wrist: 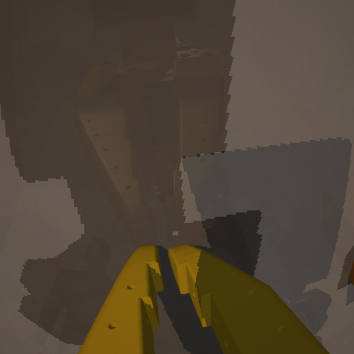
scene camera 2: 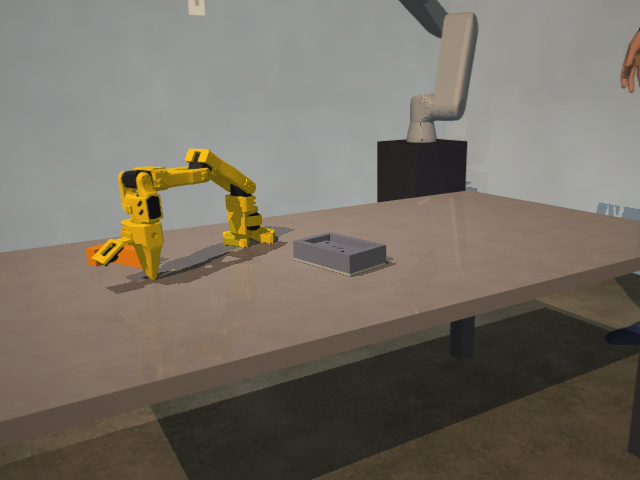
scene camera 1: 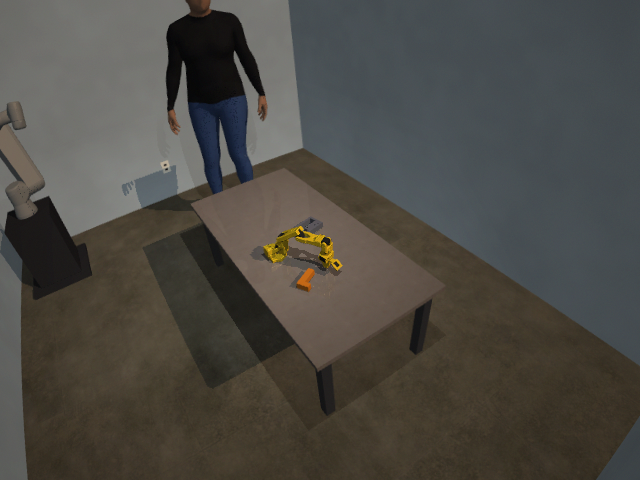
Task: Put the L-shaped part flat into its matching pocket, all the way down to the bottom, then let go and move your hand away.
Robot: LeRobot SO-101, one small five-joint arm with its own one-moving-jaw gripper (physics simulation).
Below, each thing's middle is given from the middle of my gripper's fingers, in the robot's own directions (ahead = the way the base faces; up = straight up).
Right now my hand is 31 cm to the right of the grey pocket tray [scene camera 2: 349, 256], 11 cm short of it and 4 cm above it.
